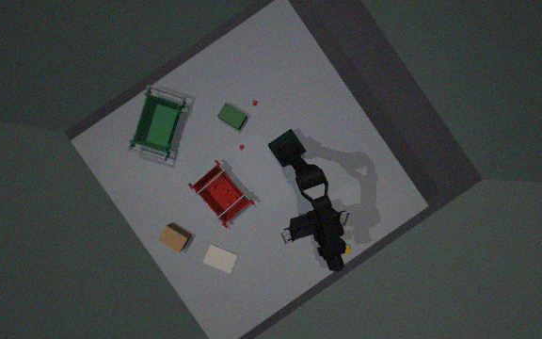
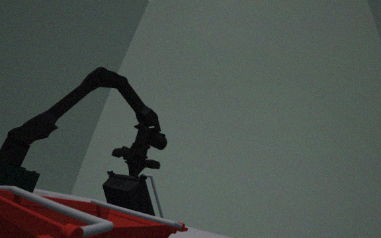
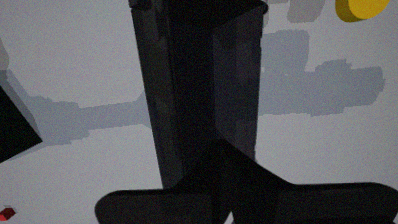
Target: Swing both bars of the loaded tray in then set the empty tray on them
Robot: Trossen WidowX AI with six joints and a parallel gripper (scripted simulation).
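Right now the black tray is 6 cm below my gripper tip, 2 cm to the left of it and 1 cm ahead of it. The rest, counted from my gripper tip: white slab (47 cm ahead, 16 cm to the right, 12 cm below); yellow disc (22 cm to the left, 12 cm below, 3 cm behind); green block (65 cm to the right, 11 cm below, 5 cm behind).
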